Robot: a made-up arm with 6 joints.
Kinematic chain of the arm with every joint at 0, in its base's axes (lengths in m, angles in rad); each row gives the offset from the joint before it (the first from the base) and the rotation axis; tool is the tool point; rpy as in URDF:
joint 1: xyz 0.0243 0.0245 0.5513 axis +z
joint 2: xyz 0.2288 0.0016 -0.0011 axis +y
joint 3: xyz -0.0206 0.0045 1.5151 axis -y
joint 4: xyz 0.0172 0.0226 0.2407 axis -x
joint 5: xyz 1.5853 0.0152 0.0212 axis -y
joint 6: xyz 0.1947 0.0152 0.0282 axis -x
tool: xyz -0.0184 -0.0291 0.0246 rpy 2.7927 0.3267 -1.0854
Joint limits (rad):
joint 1: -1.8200..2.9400
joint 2: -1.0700..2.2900
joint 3: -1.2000..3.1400
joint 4: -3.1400..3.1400
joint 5: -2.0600..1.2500
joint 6: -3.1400..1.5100
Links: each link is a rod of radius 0.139 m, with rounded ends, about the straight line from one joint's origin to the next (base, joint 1, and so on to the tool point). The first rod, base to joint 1, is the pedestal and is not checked.
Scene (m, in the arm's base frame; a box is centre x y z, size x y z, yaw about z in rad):
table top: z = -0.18
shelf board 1: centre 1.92 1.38 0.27 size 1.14 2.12 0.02 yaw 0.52
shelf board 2: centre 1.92 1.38 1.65 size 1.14 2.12 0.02 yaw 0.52
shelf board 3: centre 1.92 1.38 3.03 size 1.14 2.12 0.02 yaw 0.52
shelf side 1: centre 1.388 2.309 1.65 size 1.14 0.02 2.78 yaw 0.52
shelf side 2: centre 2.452 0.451 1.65 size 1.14 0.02 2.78 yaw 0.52
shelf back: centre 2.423 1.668 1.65 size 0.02 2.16 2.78 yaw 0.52
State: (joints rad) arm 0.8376 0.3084 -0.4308 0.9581 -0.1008 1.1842
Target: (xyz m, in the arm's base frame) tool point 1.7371 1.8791 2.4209
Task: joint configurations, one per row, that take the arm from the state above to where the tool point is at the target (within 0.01 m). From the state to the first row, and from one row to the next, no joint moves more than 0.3 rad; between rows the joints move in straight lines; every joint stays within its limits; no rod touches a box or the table.
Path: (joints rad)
1: 0.9149 0.1010 -0.6562 0.9710 -0.1006 1.1907
2: 0.9922 -0.1065 -0.8816 0.9839 -0.1004 1.1973
3: 0.9790 -0.1584 -0.6442 0.9702 -0.0942 1.1910
4: 0.9658 -0.2104 -0.4068 0.9566 -0.0880 1.1848
5: 0.9526 -0.2623 -0.1694 0.9429 -0.0819 1.1785
6: 0.8955 -0.0461 0.0548 0.9294 -0.0806 1.1721
7: 0.8384 0.1701 0.2791 0.9158 -0.0793 1.1658
8: 0.7812 0.3863 0.5034 0.9023 -0.0779 1.1594

